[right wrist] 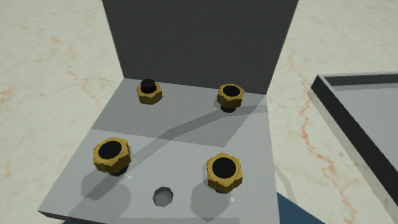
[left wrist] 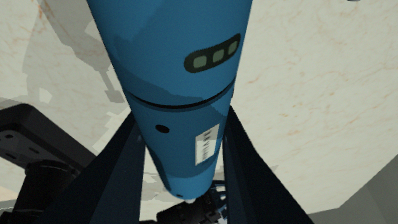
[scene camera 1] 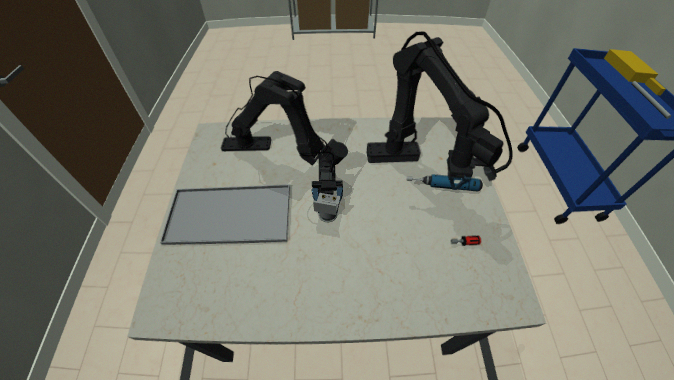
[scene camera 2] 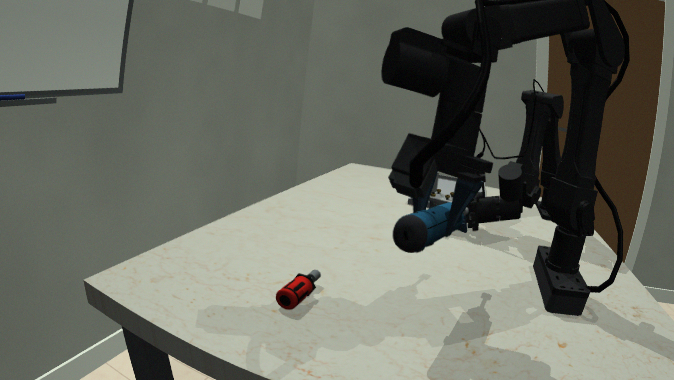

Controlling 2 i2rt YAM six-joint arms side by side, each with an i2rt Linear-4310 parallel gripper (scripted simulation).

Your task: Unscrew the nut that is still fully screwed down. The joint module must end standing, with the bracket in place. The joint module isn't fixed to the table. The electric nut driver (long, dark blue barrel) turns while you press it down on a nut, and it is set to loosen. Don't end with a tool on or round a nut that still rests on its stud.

Labels:
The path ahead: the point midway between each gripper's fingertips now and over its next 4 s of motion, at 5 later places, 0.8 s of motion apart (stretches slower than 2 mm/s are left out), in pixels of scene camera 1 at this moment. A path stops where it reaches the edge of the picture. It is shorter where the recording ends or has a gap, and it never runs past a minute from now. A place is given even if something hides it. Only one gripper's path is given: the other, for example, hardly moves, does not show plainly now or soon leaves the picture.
My left gripper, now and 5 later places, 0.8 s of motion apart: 454, 184; 441, 191; 427, 194; 409, 193; 388, 184; 370, 172

